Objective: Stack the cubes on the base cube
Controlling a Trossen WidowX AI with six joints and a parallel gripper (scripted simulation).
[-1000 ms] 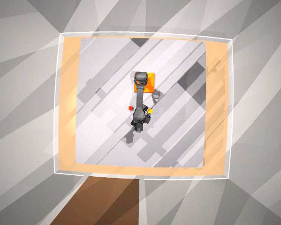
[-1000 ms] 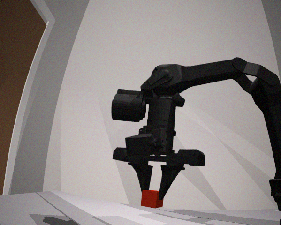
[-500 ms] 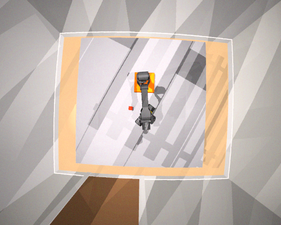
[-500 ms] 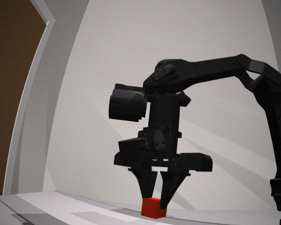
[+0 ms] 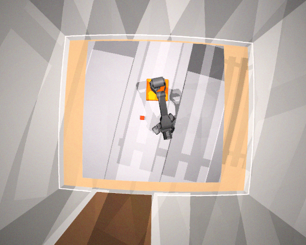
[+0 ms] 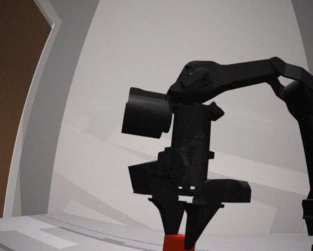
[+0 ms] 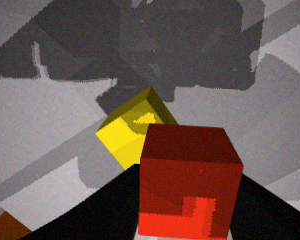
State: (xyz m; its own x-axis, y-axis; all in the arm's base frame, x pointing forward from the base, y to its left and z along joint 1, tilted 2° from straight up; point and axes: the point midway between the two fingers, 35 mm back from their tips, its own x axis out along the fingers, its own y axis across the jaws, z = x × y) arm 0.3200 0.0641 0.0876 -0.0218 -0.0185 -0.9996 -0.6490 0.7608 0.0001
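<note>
Now: the yellow base cube 2 cm behind my gripper tip, 1 cm to the left of it and 7 cm below it.
</note>
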